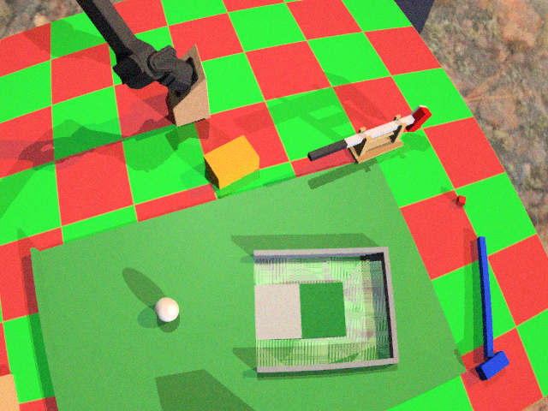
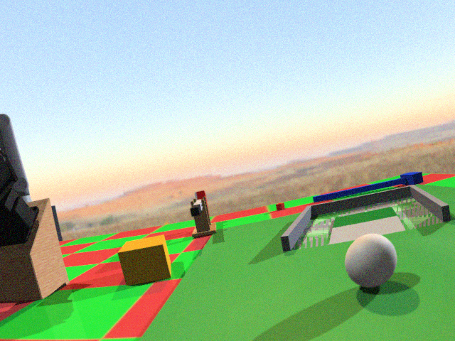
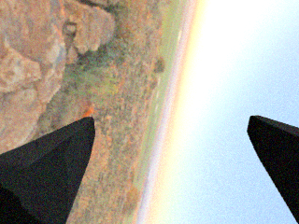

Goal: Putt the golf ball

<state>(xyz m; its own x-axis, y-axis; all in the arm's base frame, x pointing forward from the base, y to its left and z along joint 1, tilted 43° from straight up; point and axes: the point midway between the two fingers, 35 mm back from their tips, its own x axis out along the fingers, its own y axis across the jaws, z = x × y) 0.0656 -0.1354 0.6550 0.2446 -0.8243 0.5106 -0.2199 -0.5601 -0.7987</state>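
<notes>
The wooden stand is 140 mm ahead of my gripper tip, 930 mm to the left of it and 440 mm below it. Round my gripper tip: green mat: 410 mm ahead, 560 mm to the left, 470 mm below; then white golf ball: 350 mm ahead, 440 mm to the left, 450 mm below; then small red cube: 320 mm ahead, 1070 mm to the left, 470 mm below.
</notes>
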